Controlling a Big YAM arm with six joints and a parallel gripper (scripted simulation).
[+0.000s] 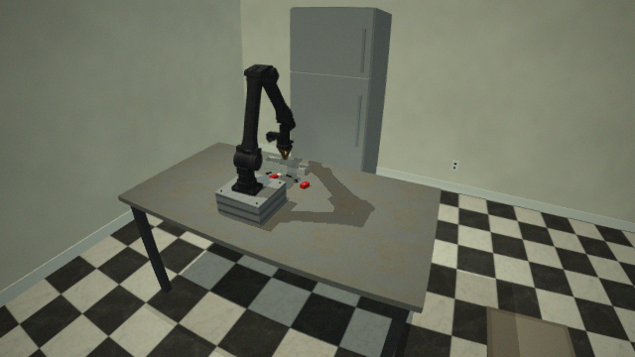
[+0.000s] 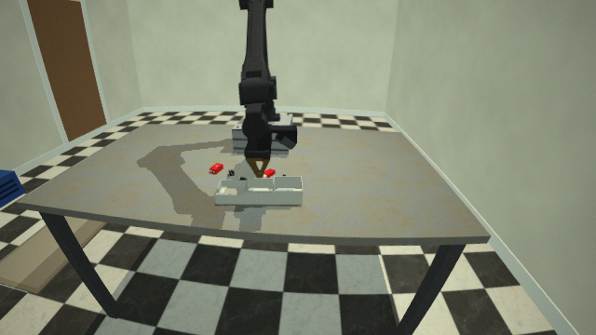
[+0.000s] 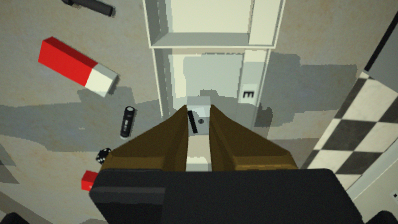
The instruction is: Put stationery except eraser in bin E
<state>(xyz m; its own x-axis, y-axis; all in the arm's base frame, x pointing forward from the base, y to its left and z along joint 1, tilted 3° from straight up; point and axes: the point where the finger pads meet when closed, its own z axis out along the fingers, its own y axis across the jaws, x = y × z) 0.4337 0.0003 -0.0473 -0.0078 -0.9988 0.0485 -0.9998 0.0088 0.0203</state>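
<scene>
The joined bins is 10 mm ahead of my hand and 50 mm below it. Round my hand: black AAA battery (80 mm behind, 60 mm to the right, 70 mm below); then red item (110 mm behind, 10 mm to the left, 60 mm below); then grey pencil sharpener (right at my hand).
</scene>
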